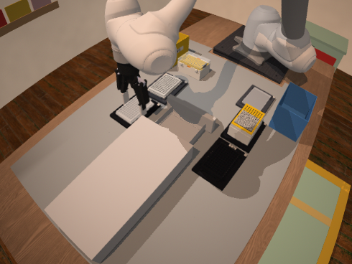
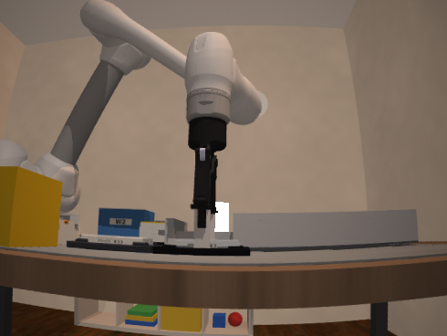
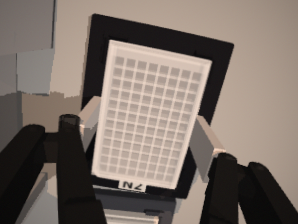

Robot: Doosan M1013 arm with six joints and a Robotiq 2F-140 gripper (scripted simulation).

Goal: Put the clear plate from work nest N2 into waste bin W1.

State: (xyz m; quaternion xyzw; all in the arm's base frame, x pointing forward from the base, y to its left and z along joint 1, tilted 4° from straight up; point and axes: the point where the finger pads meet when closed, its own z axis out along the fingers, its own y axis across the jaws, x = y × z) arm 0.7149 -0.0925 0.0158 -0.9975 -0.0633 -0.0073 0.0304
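Right now my hand is 2 cm above the clear plate. Round my hand: white plate: 17 cm behind, 2 cm to the right, 2 cm below; black nest N2: 3 cm below; yellow bin W1: 33 cm behind, 18 cm to the right.
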